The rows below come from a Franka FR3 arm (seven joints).
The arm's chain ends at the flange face. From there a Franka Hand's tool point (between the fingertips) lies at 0.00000 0.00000 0.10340 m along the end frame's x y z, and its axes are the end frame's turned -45 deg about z.
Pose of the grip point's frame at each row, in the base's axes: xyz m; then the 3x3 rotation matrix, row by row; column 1 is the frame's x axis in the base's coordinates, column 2 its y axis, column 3 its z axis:
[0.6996 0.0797 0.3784], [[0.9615 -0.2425 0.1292], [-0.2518 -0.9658 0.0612], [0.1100 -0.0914 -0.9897]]
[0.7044 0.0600 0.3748], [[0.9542 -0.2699 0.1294], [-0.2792 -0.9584 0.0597], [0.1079 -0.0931 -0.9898]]
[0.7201 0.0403 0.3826], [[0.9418 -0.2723 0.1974], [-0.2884 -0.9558 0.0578], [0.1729 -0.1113 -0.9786]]
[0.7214 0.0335 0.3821], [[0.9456 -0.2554 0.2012], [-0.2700 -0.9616 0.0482], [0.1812 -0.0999 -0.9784]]
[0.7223 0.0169 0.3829], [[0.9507 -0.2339 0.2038], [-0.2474 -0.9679 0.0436], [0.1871 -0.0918 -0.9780]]
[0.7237 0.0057 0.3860], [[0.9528 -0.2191 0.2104], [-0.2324 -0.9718 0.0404], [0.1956 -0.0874 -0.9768]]
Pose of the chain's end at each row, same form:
[0.6862 0.0734 0.4807], [[0.5084 -0.8514 0.1292], [-0.8610 -0.5049 0.0612], [0.0132 -0.1424 -0.9897]]
[0.6910 0.0538 0.4771], [[0.4839 -0.8656 0.1294], [-0.8751 -0.4803 0.0597], [0.0105 -0.1421 -0.9898]]
[0.6997 0.0343 0.4838], [[0.4734 -0.8585 0.1974], [-0.8798 -0.4719 0.0578], [0.0436 -0.2010 -0.9786]]
[0.7006 0.0285 0.4833], [[0.4880 -0.8492 0.2012], [-0.8709 -0.4890 0.0482], [0.0575 -0.1988 -0.9784]]
[0.7012 0.0124 0.4840], [[0.5069 -0.8376 0.2038], [-0.8593 -0.5095 0.0436], [0.0674 -0.1972 -0.9780]]
[0.7019 0.0015 0.4870], [[0.5188 -0.8287 0.2104], [-0.8515 -0.5228 0.0404], [0.0765 -0.2001 -0.9768]]

